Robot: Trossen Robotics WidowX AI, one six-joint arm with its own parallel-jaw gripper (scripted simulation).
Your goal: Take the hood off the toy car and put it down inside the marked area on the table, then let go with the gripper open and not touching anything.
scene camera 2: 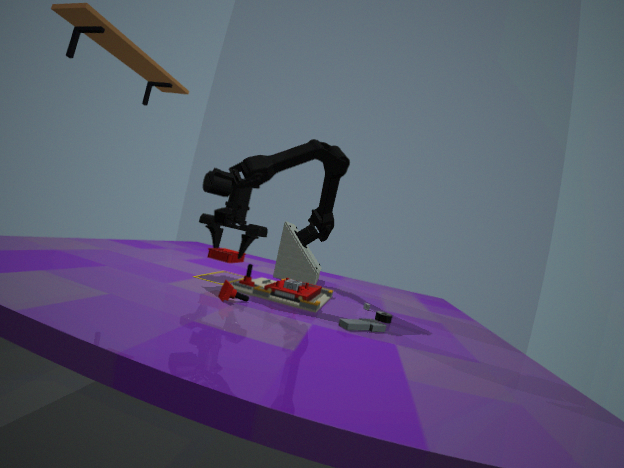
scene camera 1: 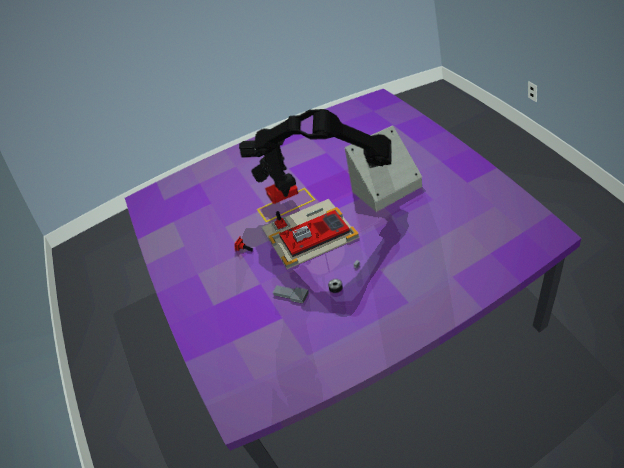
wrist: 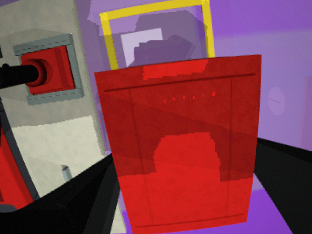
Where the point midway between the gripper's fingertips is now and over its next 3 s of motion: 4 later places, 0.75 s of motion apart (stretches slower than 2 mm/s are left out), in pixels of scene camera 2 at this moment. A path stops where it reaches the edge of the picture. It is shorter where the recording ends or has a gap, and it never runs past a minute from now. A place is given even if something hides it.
My gripper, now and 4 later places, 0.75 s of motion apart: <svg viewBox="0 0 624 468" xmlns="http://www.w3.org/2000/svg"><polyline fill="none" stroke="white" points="226,255 226,262 225,267 224,271 228,254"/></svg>
